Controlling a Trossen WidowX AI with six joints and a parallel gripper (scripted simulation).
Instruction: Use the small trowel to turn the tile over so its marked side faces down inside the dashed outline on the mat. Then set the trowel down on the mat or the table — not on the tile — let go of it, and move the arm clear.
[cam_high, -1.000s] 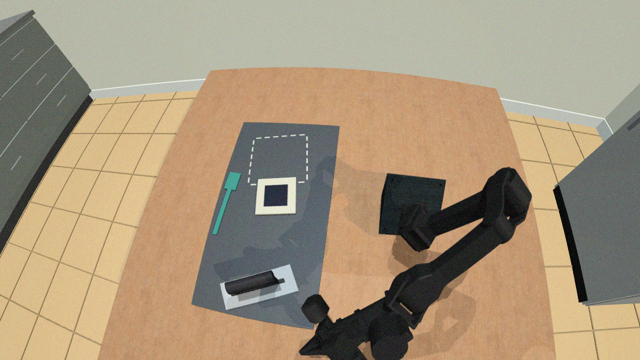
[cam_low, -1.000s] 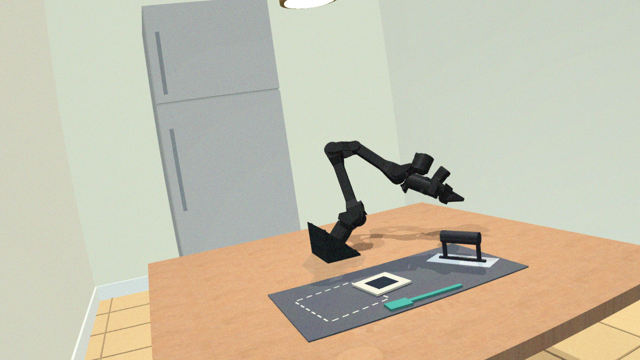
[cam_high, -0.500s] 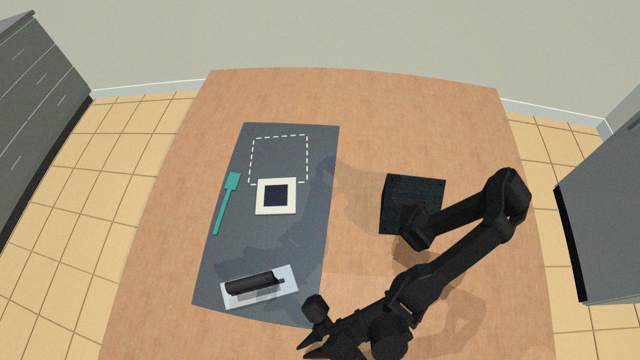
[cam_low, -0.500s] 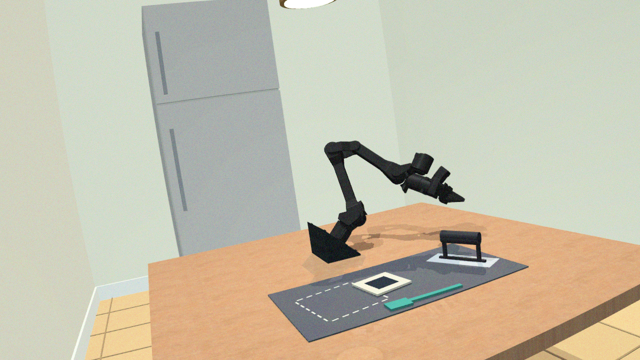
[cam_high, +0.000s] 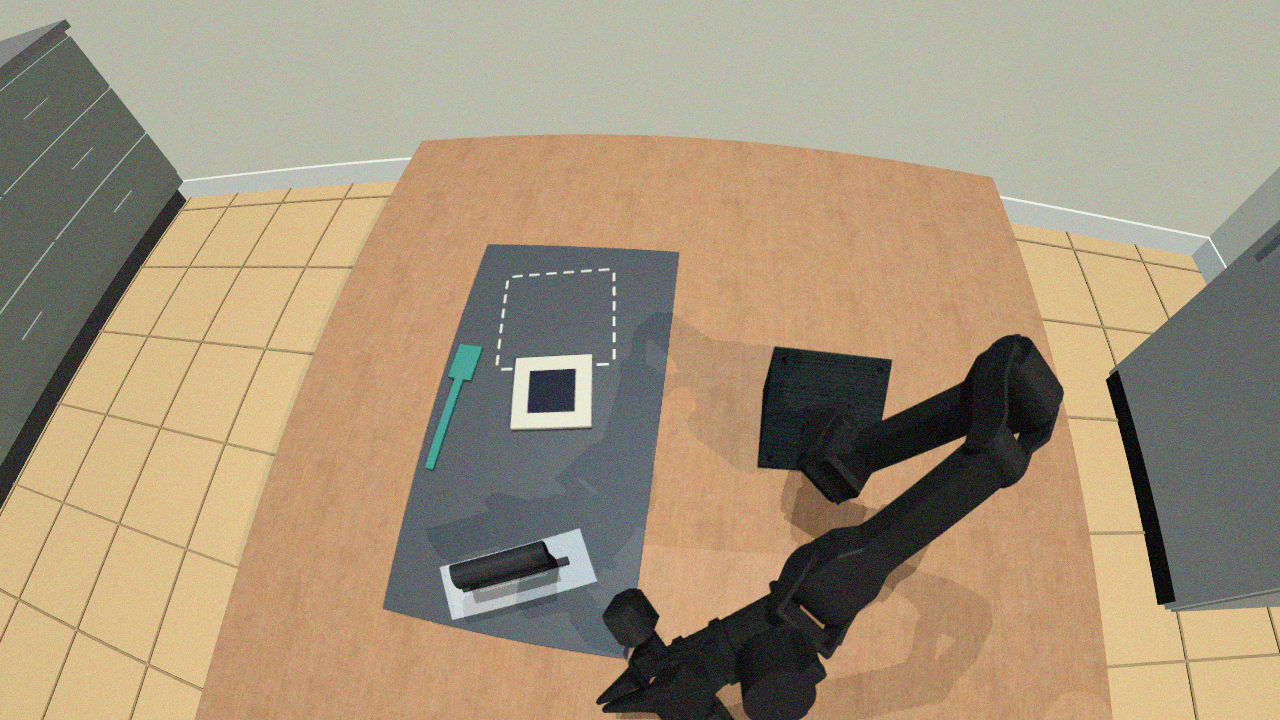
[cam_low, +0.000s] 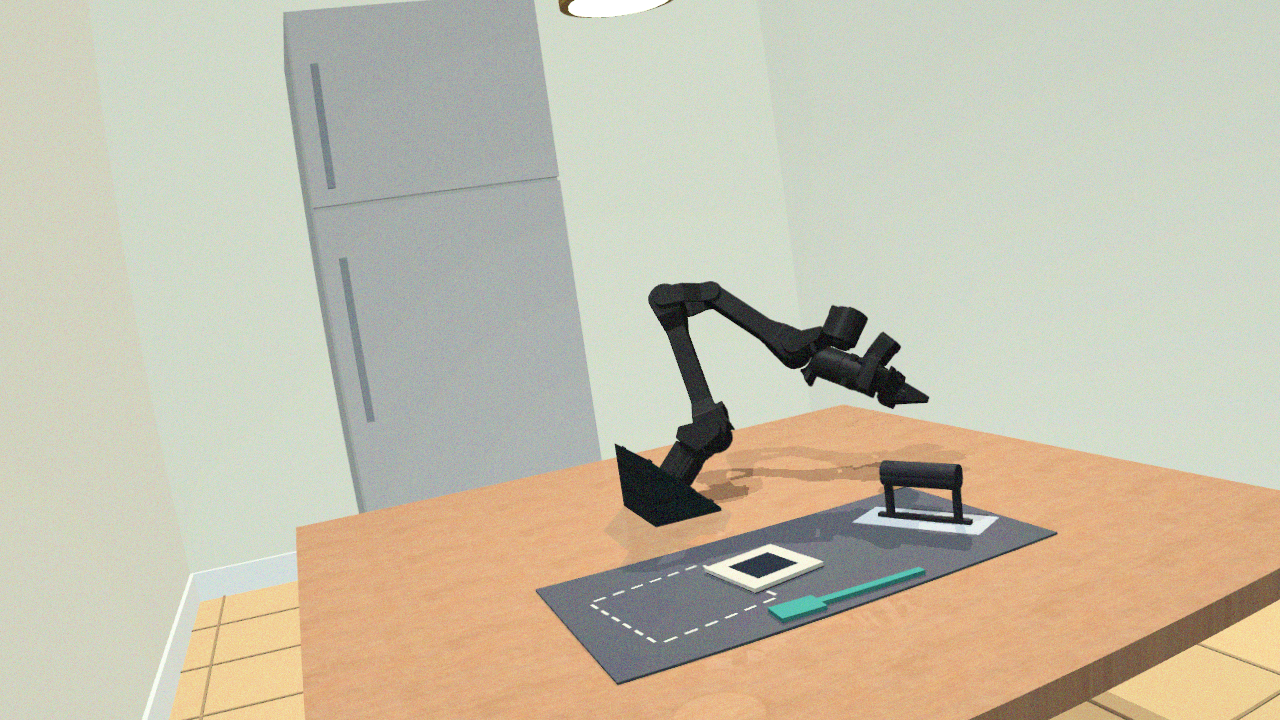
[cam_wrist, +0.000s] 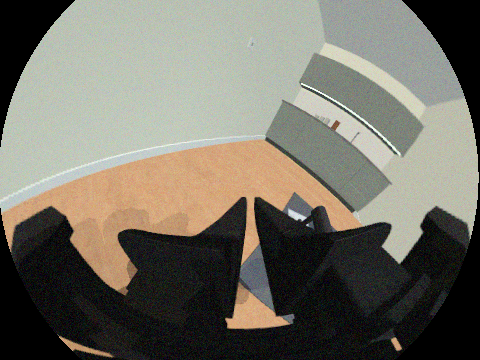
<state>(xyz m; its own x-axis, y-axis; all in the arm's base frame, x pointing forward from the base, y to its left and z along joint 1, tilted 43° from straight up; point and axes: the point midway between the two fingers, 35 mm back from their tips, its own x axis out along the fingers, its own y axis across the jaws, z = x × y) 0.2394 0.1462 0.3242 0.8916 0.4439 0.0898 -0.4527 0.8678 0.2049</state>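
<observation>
Now: the trowel 15 cm ahead of my gripper tip, 15 cm to the right of it and 10 cm below it. Round my gripper tip: teal flat tool: 24 cm ahead, 43 cm to the right, 14 cm below; cream tile: 9 cm ahead, 43 cm to the right, 13 cm below; grey mat: 11 cm ahead, 39 cm to the right, 16 cm below.
</observation>
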